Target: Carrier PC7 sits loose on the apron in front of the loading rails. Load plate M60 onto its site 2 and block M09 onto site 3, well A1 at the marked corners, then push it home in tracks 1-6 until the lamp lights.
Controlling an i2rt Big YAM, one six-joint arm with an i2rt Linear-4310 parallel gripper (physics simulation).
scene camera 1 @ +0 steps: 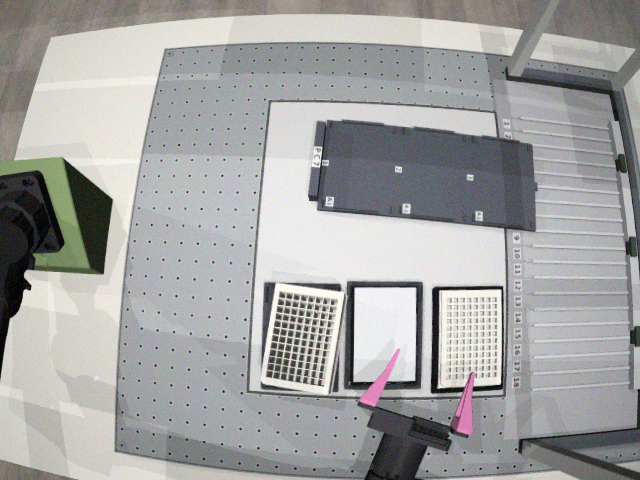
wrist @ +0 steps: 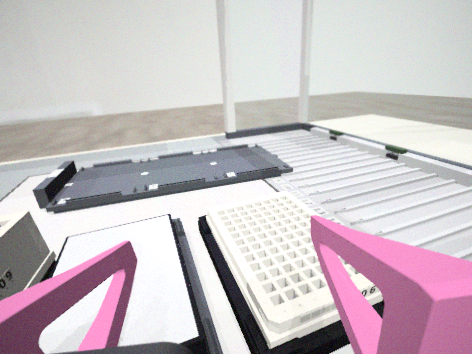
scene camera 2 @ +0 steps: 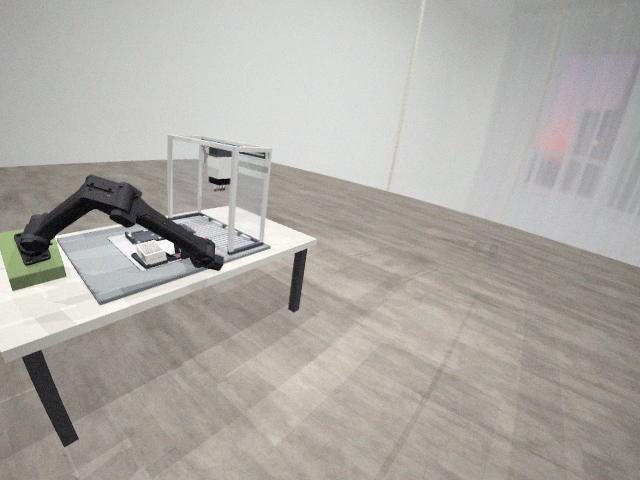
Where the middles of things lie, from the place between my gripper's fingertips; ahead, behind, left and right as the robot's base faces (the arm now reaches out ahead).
The dark carrier [scene camera 1: 358, 167] lies 1 cm ahead of my hand, 26 cm to the left of it and 4 cm below it. The rest, counted from my hand: glass-walled frame [scene camera 1: 548, 454] (25 cm ahead, 14 cm to the left, 19 cm above); pipetting head frame [scene camera 2: 219, 161] (30 cm ahead, 14 cm to the left, 31 cm above).
